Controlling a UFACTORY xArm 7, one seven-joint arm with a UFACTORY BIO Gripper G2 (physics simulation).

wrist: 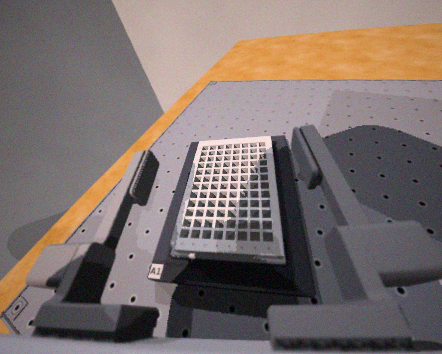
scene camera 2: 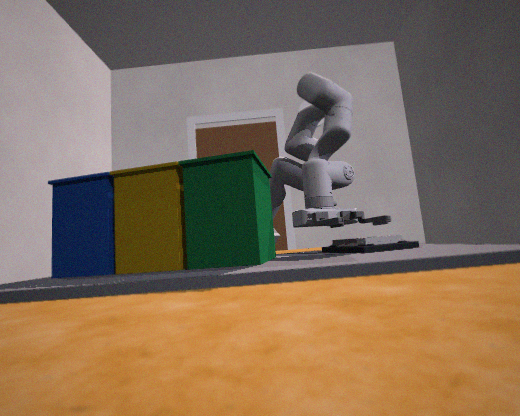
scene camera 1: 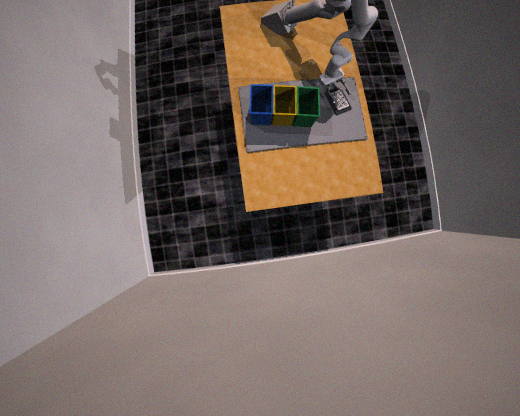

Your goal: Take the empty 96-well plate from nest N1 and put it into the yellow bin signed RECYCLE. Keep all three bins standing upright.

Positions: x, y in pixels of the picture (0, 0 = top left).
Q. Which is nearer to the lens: the blue bin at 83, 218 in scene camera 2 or the green bin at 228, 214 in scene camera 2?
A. The green bin.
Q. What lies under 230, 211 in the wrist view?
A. A white 96-well plate.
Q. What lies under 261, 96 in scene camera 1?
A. A blue bin.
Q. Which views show the blue bin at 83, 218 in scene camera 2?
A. Scene camera 2 and scene camera 1 only.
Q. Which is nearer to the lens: the yellow bin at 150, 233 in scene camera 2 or the green bin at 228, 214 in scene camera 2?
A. The green bin.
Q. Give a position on a dark nest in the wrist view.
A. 241, 276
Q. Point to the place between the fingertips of my gripper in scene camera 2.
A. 365, 220
